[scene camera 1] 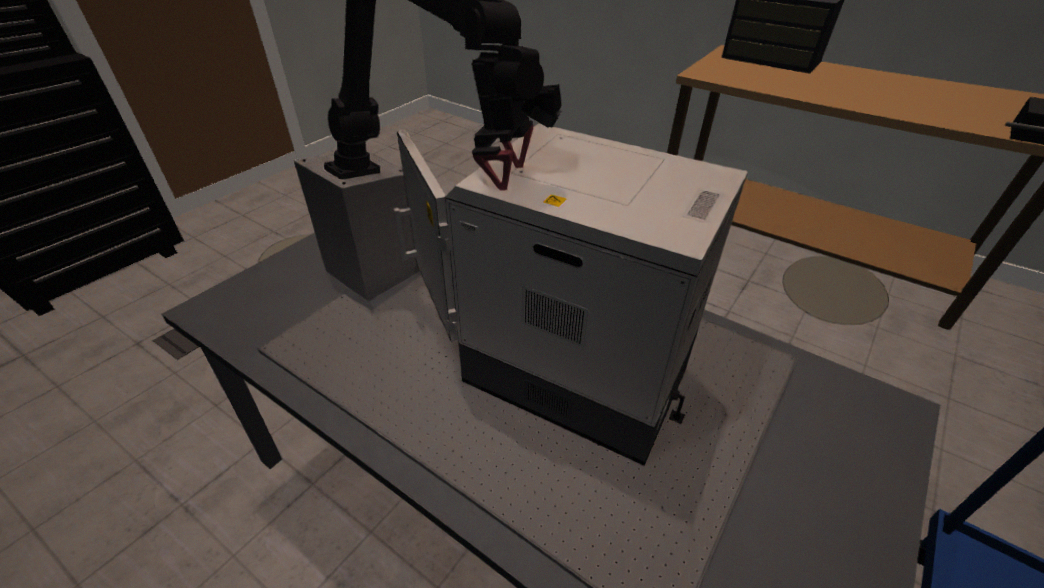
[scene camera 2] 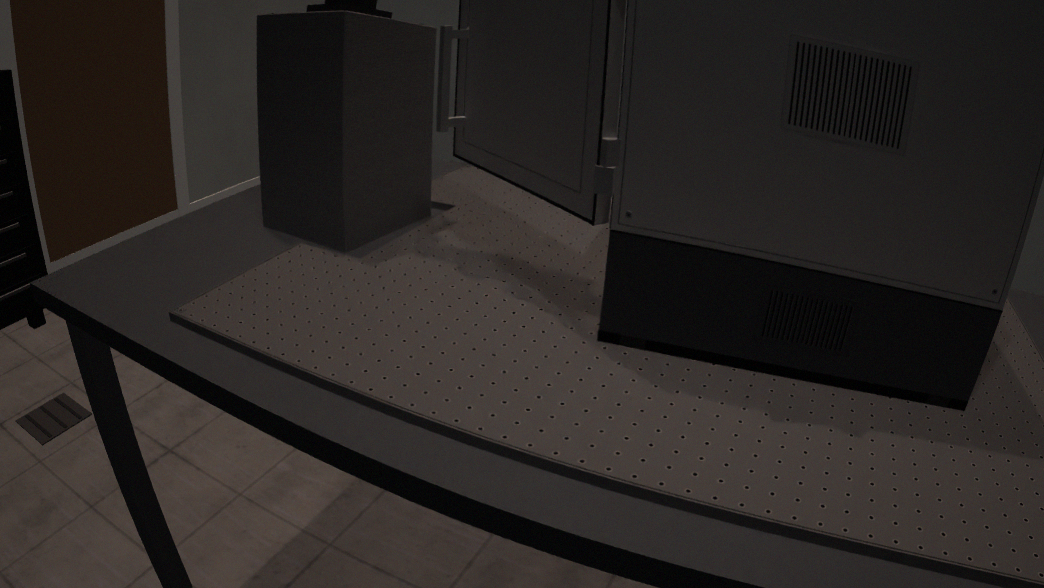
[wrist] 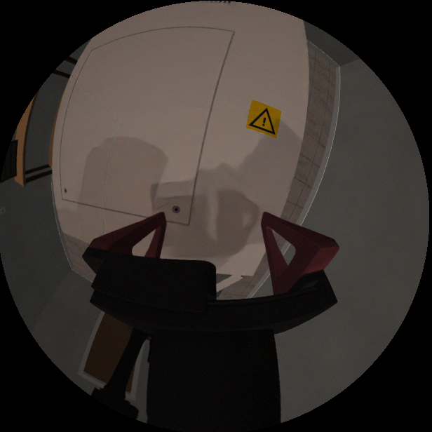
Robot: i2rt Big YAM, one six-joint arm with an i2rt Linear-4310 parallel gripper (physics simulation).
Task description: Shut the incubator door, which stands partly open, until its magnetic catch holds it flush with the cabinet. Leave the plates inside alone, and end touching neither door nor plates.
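Note:
The incubator cabinet is a white box on a dark base. Its door stands open, swung out towards the grey pedestal. The door's top edge shows as a pale strip in the wrist view, between and beyond the fingers. The bar handle sits at the door's free edge, beside the pedestal. My gripper is open and empty, with its red fingers low over the cabinet roof near the door side; I cannot tell the exact gap. The plates inside are hidden by the cabinet.
The grey pedestal carrying the arm stands close to the door's free edge. The cabinet stands on a perforated board on the table. A wooden bench stands behind, and a blue cart shows at the right.

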